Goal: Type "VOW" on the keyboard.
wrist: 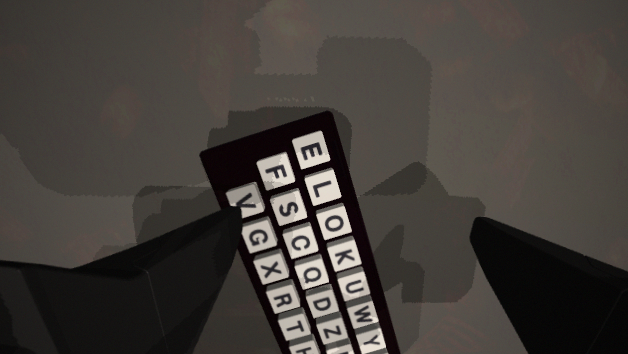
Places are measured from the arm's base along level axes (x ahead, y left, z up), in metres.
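Pixels of known places: gripper, between the fingertips: (356, 223).
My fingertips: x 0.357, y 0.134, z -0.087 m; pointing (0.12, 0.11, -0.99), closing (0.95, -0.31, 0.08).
Note:
For each thing: its top centre in the pictures, then the offset to it from my fingertips. "*": a spot on its surface instead. Level surfaces: height alone.
- dark keyboard, a spot on its surface: (227, 162) * dx -0.047, dy +0.034, dz -0.026 m
- V key, centre of its top: (245, 202) dx -0.044, dy +0.015, dz -0.021 m
- G key, centre of its top: (258, 236) dx -0.044, dy -0.003, dz -0.021 m
- O key, centre of its top: (334, 223) dx -0.008, dy -0.006, dz -0.021 m
- W key, centre of its top: (363, 315) dx -0.007, dy -0.059, dz -0.021 m
- dull grey-brown surface, height of its surface: dz -0.038 m
- F, a spot on its surface: (276, 171) * dx -0.026, dy +0.024, dz -0.021 m
- S, a spot on its surface: (288, 208) * dx -0.026, dy +0.007, dz -0.021 m
- E, centre of its top: (311, 150) dx -0.009, dy +0.029, dz -0.021 m
A dark keyboard (227, 162) with white keys lies tilted in the lower middle of the wrist view, its lower part cut off by the frame. The V key (245, 198) is at the left end of its row, next to the G key (258, 236). The O key (334, 223) sits in the right row, and the W key (362, 314) is lower in that same row. My gripper (356, 223) is wide open with nothing between its fingers. The left fingertip overlaps the lower edge of the V key in the view; whether it touches the key cannot be told. The right fingertip is off to the keyboard's right.
The keyboard rests on a dull grey-brown surface (525, 125) with faint reddish patches. Dark shadows of the arm and gripper fall around the keyboard and over some keys. Other keys near V include F (276, 171), S (288, 208) and E (311, 150).

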